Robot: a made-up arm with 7 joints. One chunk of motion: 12 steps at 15 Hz.
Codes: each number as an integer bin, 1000 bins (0 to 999) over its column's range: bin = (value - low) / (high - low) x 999, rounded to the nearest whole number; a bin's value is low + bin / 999 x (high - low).
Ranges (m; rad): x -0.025..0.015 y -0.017..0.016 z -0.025..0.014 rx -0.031..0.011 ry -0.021..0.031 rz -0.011..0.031
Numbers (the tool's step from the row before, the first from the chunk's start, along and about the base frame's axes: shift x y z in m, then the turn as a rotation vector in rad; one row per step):
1: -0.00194 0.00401 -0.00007 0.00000 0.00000 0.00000
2: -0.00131 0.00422 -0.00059 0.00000 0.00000 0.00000
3: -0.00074 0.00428 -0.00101 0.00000 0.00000 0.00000
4: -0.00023 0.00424 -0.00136 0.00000 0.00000 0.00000
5: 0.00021 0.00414 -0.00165 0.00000 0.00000 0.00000
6: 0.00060 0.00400 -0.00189 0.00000 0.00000 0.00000
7: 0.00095 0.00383 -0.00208 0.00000 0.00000 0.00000
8: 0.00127 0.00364 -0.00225 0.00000 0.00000 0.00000
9: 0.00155 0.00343 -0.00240 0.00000 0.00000 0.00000
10: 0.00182 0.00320 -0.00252 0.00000 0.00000 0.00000
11: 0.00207 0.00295 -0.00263 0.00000 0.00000 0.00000
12: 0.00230 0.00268 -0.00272 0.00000 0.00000 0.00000
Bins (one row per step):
1: 576 636 639 737 403 262
2: 592 642 625 737 403 262
3: 606 644 615 737 403 262
4: 619 643 606 737 403 262
5: 630 640 598 737 403 262
6: 639 636 592 737 403 262
7: 648 631 587 737 403 262
8: 656 625 583 737 403 262
9: 663 618 579 737 403 262
10: 670 612 576 737 403 262
11: 676 604 573 737 403 262
12: 682 596 571 737 403 262

